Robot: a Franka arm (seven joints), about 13 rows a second.
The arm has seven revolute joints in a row. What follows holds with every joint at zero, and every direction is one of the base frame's.
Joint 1 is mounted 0.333 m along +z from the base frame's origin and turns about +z.
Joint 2 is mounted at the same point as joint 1 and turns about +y.
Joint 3 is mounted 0.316 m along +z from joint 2 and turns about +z.
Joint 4 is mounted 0.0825 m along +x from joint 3 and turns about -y.
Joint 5 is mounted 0.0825 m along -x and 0.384 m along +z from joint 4 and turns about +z.
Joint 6 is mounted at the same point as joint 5 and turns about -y.
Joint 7 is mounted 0.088 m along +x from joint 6 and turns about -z.
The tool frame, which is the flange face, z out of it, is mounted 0.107 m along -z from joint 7; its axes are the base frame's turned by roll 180, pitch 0 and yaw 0 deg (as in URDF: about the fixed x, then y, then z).
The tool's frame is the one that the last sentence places.
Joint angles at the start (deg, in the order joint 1, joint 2, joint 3, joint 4, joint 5, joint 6, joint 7):
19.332 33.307 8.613 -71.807 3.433 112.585 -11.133
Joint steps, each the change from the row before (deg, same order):
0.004 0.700 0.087 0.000 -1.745 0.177 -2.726
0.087 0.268 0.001 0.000 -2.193 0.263 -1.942
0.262 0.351 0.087 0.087 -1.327 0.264 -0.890
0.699 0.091 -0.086 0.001 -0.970 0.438 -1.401
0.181 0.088 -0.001 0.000 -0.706 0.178 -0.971
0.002 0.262 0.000 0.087 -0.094 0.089 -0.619
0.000 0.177 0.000 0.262 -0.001 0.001 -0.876
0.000 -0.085 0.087 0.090 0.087 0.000 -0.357
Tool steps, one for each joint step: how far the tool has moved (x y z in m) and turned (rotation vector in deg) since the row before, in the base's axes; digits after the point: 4 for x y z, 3 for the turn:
0.0019 -0.0005 -0.0088 -1.767 -0.730 3.190
0.0014 -0.0009 -0.0032 -1.975 -1.244 2.570
-0.0001 0.0029 -0.0033 -1.111 -0.671 1.552
-0.0023 0.0067 -0.0005 -0.820 -0.910 2.262
-0.0003 0.0016 -0.0008 -0.638 -0.494 1.332
0.0007 0.0002 -0.0025 -0.153 -0.008 0.632
0.0008 0.0002 0.0000 -0.033 -0.144 0.845
-0.0004 0.0008 0.0019 0.154 -0.133 0.393

